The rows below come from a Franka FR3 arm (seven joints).
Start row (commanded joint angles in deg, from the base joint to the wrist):
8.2, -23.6, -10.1, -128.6, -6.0, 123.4, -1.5
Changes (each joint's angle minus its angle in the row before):
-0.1, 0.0, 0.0, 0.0, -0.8, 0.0, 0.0
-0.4, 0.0, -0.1, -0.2, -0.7, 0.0, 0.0
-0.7, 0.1, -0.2, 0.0, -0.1, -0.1, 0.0
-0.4, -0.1, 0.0, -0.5, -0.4, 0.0, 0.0
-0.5, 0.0, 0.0, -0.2, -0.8, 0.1, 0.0
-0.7, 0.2, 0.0, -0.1, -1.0, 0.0, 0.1
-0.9, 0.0, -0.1, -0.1, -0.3, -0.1, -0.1
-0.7, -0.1, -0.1, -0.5, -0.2, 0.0, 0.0
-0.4, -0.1, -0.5, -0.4, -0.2, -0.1, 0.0
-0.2, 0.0, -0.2, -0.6, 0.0, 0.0, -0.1
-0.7, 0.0, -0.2, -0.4, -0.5, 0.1, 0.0
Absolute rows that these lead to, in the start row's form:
8.1, -23.6, -10.1, -128.6, -6.8, 123.4, -1.5
7.7, -23.6, -10.2, -128.8, -7.5, 123.4, -1.5
7.0, -23.5, -10.4, -128.8, -7.6, 123.3, -1.5
6.6, -23.6, -10.4, -129.3, -8.0, 123.3, -1.5
6.1, -23.6, -10.4, -129.5, -8.8, 123.4, -1.5
5.4, -23.4, -10.4, -129.6, -9.8, 123.4, -1.4
4.5, -23.4, -10.5, -129.7, -10.1, 123.3, -1.5
3.8, -23.5, -10.6, -130.2, -10.3, 123.3, -1.5
3.4, -23.6, -11.1, -130.6, -10.5, 123.2, -1.5
3.2, -23.6, -11.3, -131.2, -10.5, 123.2, -1.6
2.5, -23.6, -11.5, -131.6, -11.0, 123.3, -1.6

